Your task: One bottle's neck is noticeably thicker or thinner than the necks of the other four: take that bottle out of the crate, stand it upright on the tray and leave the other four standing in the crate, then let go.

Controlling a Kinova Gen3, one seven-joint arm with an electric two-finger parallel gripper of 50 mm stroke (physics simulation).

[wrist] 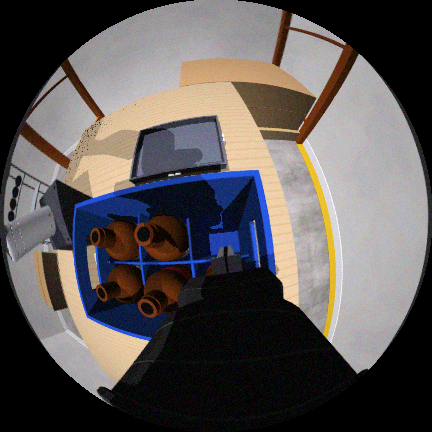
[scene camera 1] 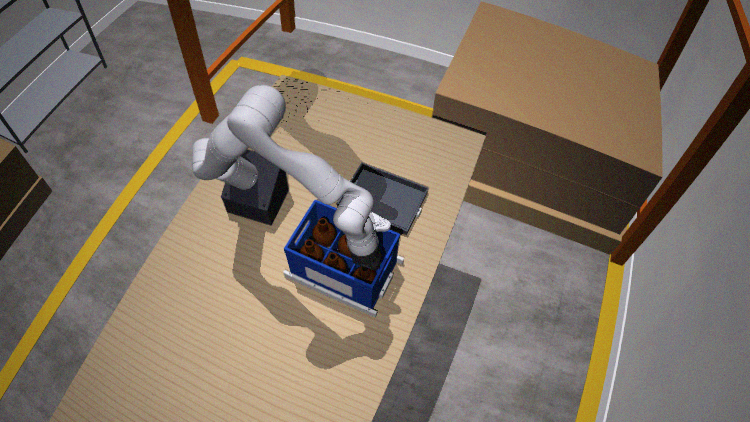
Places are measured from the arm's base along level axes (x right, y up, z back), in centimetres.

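Where they show: gripper, fingertip midpoint: (wrist: 226,254); arm's base, link origin: (wrist: 49,220) (scene camera 1: 245,175).
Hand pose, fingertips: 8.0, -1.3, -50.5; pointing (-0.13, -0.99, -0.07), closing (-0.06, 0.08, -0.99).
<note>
Things, the pixels of their top centre, and the offset from my fingertips, as dx, dy, dz. "pt": a spot on its surface instead. Level surfaces: height alone.
- blue crate, top centre: (wrist: 136,270) (scene camera 1: 341,241) +1.0, +5.5, +9.5
- dark tray, surface spot: (wrist: 197,142) (scene camera 1: 399,205) pt -28.2, -11.5, +4.0
- wooden table, surface height: dy -12.0
A blue crate (scene camera 1: 298,265) (wrist: 170,197) holds five upright brown bottles: back left (scene camera 1: 324,233) (wrist: 125,240), back middle (scene camera 1: 344,244) (wrist: 167,237), front left (scene camera 1: 311,250) (wrist: 122,284), front middle (scene camera 1: 334,261) (wrist: 162,290), and front right (scene camera 1: 363,273), mostly hidden behind the gripper in the wrist view. The back right compartment is empty. I cannot tell clearly which neck differs. My gripper (wrist: 226,254) is shut, its fingertips together with nothing between them, above the right part of the crate. The dark tray (scene camera 1: 406,202) (wrist: 197,142) is empty beside the crate's back side.
Pale rails (scene camera 1: 330,293) lie along the crate's base on the wooden table (scene camera 1: 209,325) (wrist: 245,145). The dark arm base (scene camera 1: 254,196) (wrist: 65,215) stands to the crate's left. Large cardboard boxes (scene camera 1: 550,78) (wrist: 225,72) stand beyond the table at the back right.
</note>
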